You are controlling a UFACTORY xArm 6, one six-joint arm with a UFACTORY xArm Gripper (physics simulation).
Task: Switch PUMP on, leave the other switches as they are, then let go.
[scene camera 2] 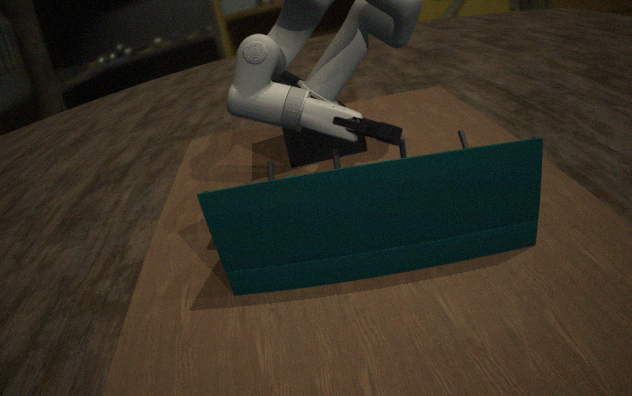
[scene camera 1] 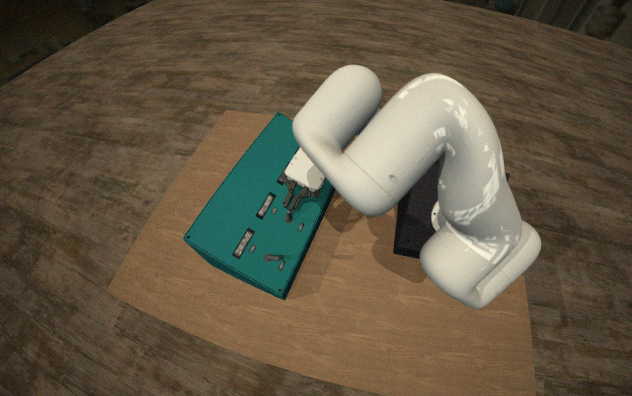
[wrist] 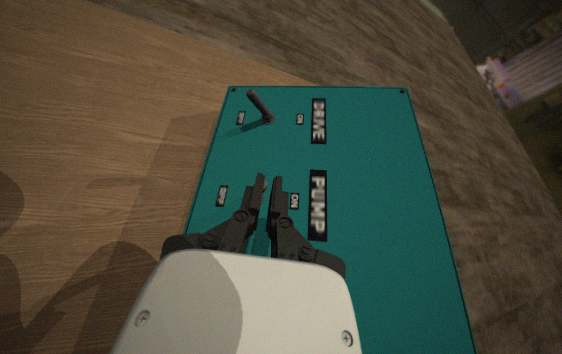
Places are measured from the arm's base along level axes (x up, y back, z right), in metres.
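Where they show: gripper, fingertip midpoint: [scene camera 2: 400, 136] [scene camera 1: 287, 209] [wrist: 267, 186]; arm's base at its link origin: [scene camera 2: 317, 95].
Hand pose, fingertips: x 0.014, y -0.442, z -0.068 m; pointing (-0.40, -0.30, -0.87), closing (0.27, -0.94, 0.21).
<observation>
Each offset is from my fingertips to the top centre of the thing. "pt": to the spot under its first point. Level surfaces: height alone.
The teal switch panel [scene camera 1: 220, 220] [scene camera 2: 380, 210] [wrist: 380, 165] has a PUMP label {dy -0.065, dx -0.013, dz +0.011 m} [scene camera 1: 266, 205] [wrist: 318, 206]. The PUMP lever {dy +0.003, dx -0.003, dz -0.003 m} [scene camera 1: 289, 217] [scene camera 2: 403, 148] [wrist: 265, 192] stands between its ON plate {pt dy -0.042, dx -0.030, dz +0.007 m} [scene camera 1: 274, 210] [wrist: 294, 201] and its OFF plate {pt dy +0.032, dx -0.070, dz -0.010 m} [scene camera 1: 300, 227] [wrist: 221, 195], foreshortened, its exact tilt hard to judge. My gripper [scene camera 1: 290, 206] [scene camera 2: 400, 135] [wrist: 267, 186] is at the lever's top, its fingers slightly apart and shut on the lever, which is partly hidden by one finger in the wrist view.
The DRIVE lever {dy -0.008, dx -0.015, dz -0.123 m} [scene camera 1: 272, 258] [scene camera 2: 463, 139] [wrist: 260, 106] leans toward its OFF plate [wrist: 241, 118], beside the PUMP switch. Two more levers [scene camera 2: 270, 170] [scene camera 2: 336, 159] stick up on the other side of my gripper. The panel stands on a wooden board {dx -0.147 m} [scene camera 1: 390, 340] [scene camera 2: 400, 325].
</observation>
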